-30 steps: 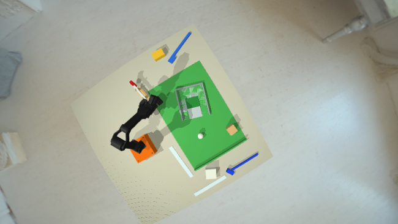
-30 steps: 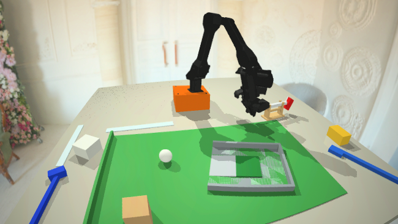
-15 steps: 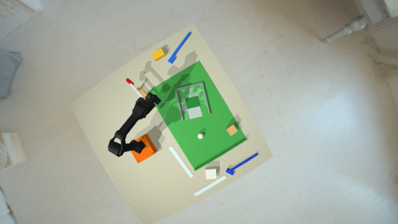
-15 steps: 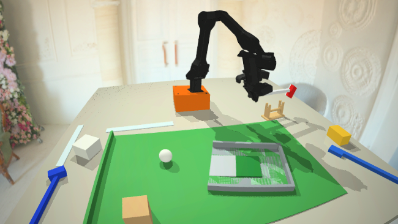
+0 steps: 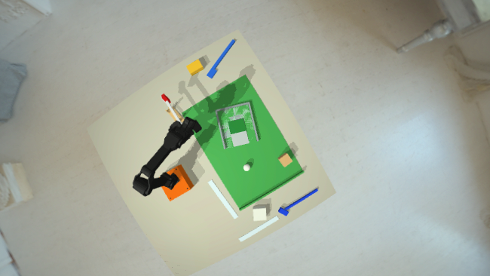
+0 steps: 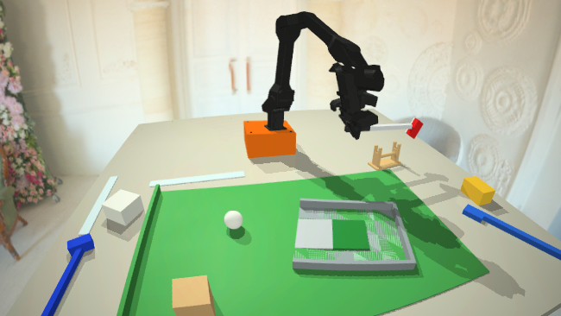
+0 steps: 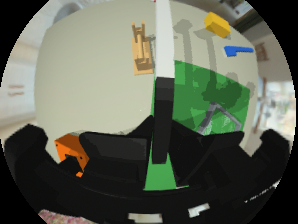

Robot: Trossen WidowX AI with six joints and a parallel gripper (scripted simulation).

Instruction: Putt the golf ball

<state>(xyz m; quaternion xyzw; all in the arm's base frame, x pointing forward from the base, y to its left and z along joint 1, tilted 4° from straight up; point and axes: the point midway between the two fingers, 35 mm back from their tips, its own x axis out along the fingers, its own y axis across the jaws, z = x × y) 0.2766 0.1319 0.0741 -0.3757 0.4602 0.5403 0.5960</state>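
Now: gripper tip 1 cm short of the red putter, 11 cm to the right of it and 2 cm below it. Round my gripper tip: green mat 19 cm ahead, 27 cm to the right, 12 cm below; then wooden stand 1 cm behind, 15 cm to the left, 9 cm below; then white golf ball 11 cm ahead, 39 cm to the right, 10 cm below.
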